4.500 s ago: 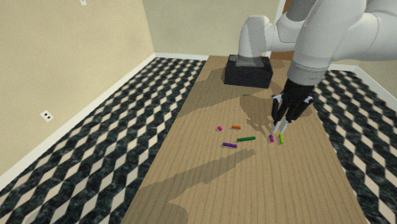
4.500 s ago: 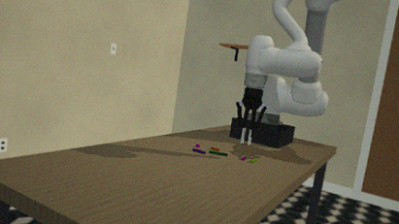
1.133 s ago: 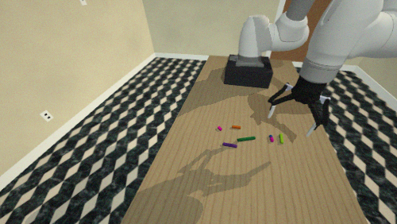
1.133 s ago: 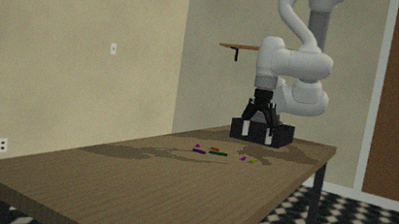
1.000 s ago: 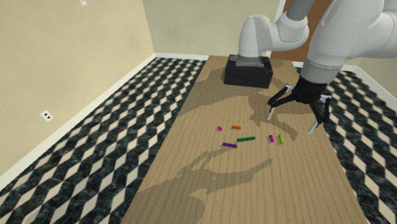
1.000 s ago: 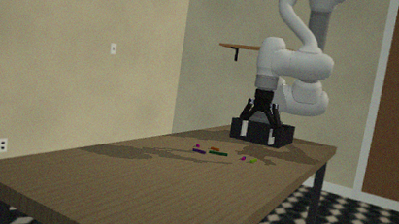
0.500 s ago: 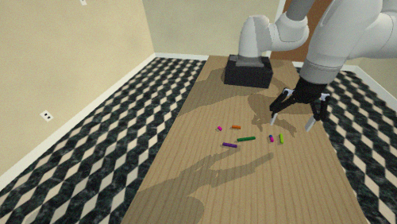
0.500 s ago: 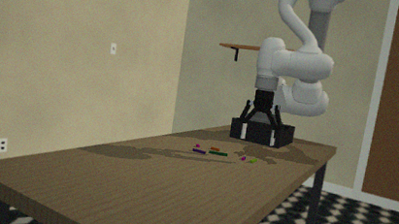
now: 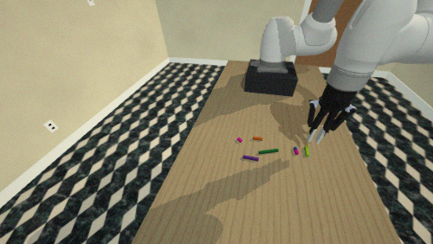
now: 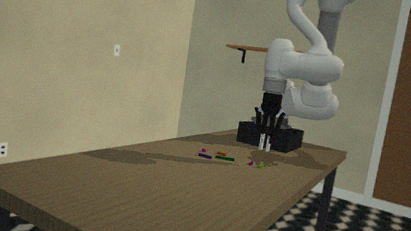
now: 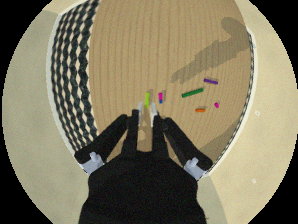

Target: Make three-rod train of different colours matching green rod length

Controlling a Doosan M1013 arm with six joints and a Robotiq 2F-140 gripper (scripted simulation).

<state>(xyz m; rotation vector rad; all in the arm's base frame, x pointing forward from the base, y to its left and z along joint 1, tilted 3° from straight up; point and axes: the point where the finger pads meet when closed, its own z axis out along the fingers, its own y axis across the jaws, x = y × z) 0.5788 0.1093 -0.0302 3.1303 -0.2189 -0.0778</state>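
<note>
My gripper is now 100 mm above the lime rod. The rest, counted from my hand: tiny blue piece (100 mm below, 40 mm to the right, 10 mm behind); orange rod (200 mm to the right, 100 mm below, 50 mm behind); green rod (150 mm to the right, 100 mm below, 20 mm ahead).
</note>
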